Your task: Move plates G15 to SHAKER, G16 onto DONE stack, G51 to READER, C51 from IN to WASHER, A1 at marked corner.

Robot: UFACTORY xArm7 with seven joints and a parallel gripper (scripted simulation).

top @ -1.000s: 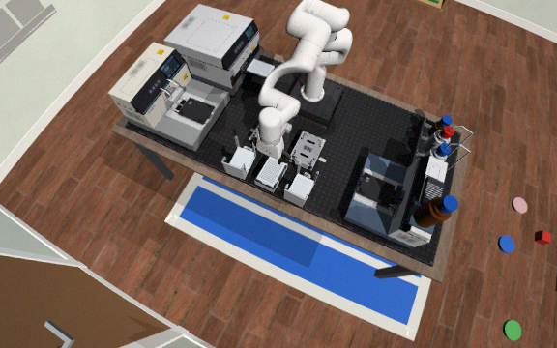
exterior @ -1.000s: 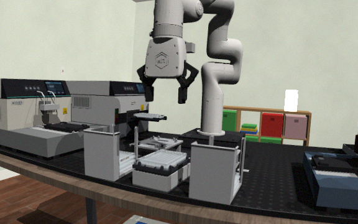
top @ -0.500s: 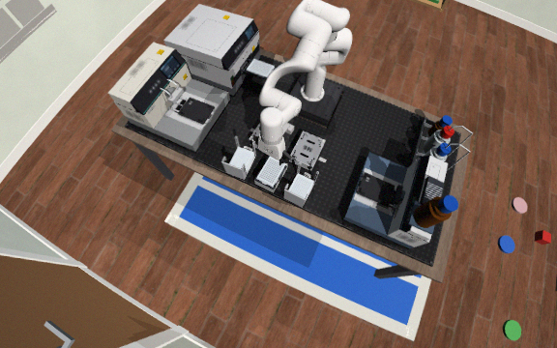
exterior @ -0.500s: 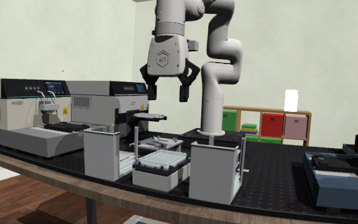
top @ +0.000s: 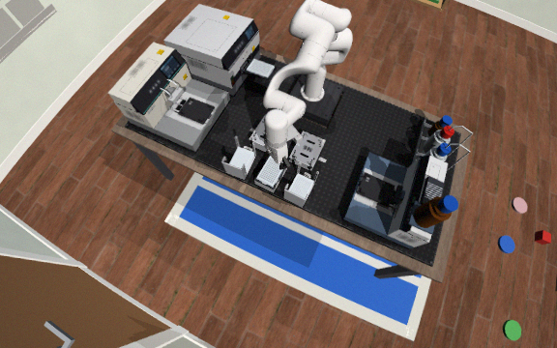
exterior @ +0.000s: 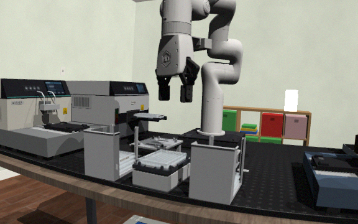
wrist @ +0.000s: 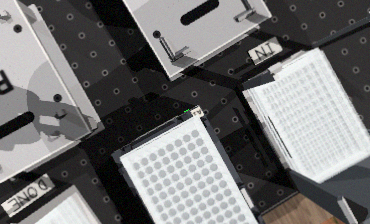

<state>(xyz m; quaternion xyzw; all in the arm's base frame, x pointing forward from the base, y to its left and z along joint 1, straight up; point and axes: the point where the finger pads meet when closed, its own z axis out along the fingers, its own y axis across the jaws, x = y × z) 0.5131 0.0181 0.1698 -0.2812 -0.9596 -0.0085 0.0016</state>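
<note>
Now: the plate C51 10 mm ahead of my hand, 120 mm to the left of it and 200 mm below it. From my hand the other things lie so: reader's dark tray (510 mm behind, 320 mm to the right, 120 mm below); washer nest (140 mm behind, 510 mm to the right, 140 mm below); DONE label (90 mm behind, 190 mm to the right, 220 mm below).
</note>
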